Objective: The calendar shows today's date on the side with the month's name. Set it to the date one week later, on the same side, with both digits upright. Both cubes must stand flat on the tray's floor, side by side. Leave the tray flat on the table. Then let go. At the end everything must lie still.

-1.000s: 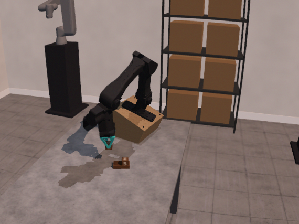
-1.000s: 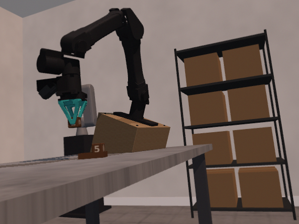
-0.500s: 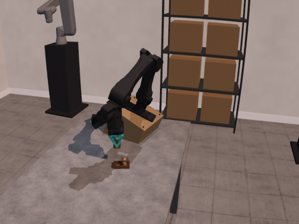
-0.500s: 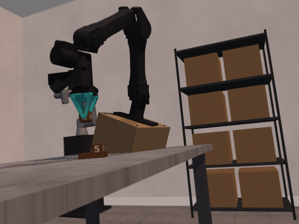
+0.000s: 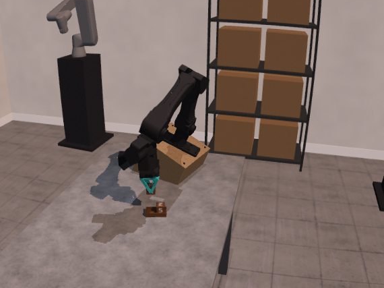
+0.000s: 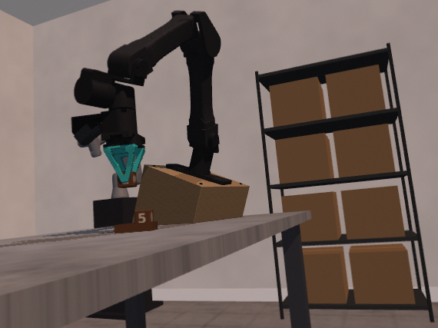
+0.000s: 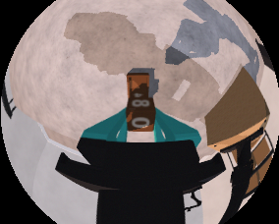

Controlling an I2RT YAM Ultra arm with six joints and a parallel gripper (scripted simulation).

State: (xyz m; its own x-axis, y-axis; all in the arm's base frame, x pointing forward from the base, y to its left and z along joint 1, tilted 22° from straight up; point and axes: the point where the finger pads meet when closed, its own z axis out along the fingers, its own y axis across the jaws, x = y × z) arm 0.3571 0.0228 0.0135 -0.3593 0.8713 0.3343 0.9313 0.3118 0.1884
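Now: the brown calendar tray 20 mm to the left of my hand and 100 mm below it. Also, from my hand: brown cube: right at my hand.
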